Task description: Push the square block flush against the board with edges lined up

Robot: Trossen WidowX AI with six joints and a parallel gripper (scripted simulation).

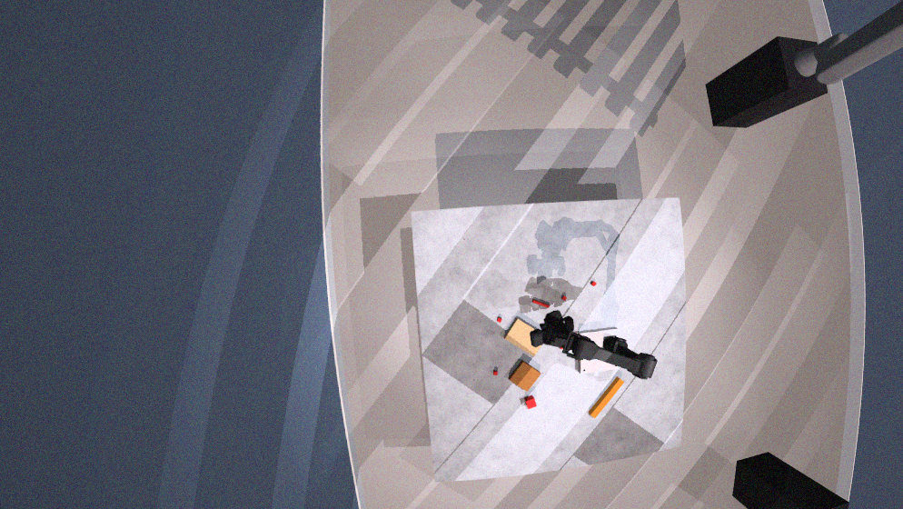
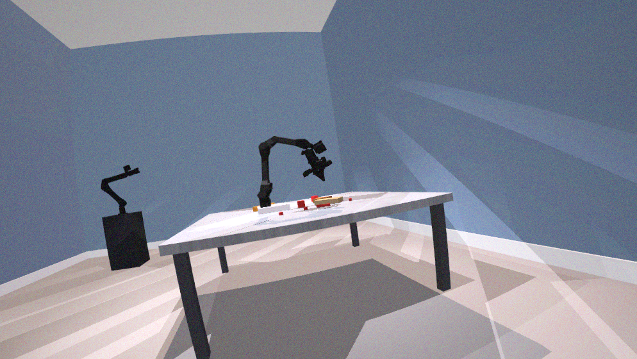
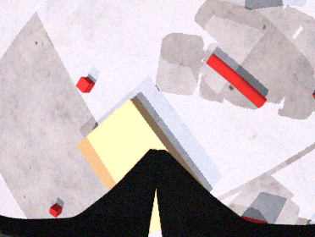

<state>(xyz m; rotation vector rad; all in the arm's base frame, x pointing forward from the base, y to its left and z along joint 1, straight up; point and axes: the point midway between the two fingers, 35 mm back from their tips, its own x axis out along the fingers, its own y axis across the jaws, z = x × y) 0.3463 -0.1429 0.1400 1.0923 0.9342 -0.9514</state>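
Right now my gripper tip is 40 mm past the red bar, 60 mm to the left of it and 140 mm above it. From my gripper tip the other things lie so: orange bar 350 mm behind, 420 mm to the left, 130 mm below; tan board 30 mm ahead, 80 mm to the left, 130 mm below; orange square block 40 mm ahead, 260 mm to the left, 130 mm below.
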